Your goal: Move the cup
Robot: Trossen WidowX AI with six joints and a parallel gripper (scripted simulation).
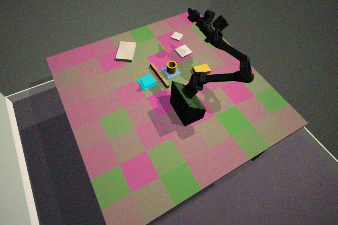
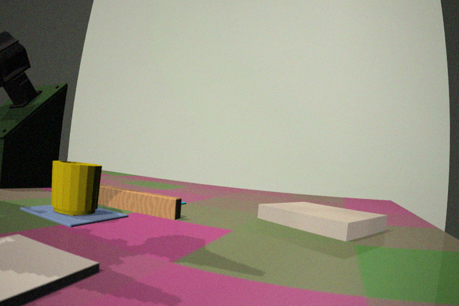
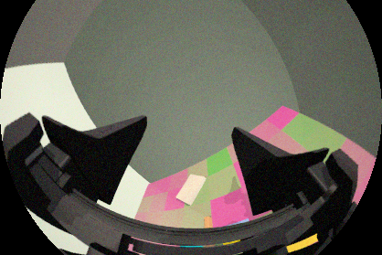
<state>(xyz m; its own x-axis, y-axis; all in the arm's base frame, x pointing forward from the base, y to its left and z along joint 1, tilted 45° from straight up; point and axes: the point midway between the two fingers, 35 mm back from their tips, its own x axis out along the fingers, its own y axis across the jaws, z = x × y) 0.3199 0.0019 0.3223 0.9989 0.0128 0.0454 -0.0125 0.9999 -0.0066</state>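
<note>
Now: the blue pad 20 mm behind my gripper tip, 130 mm to the left of it and 440 mm below it. The rest, counted from my gripper tip: yellow block 130 mm behind, 60 mm to the right, 420 mm below; then wooden bar 30 mm behind, 230 mm to the left, 430 mm below.
</note>
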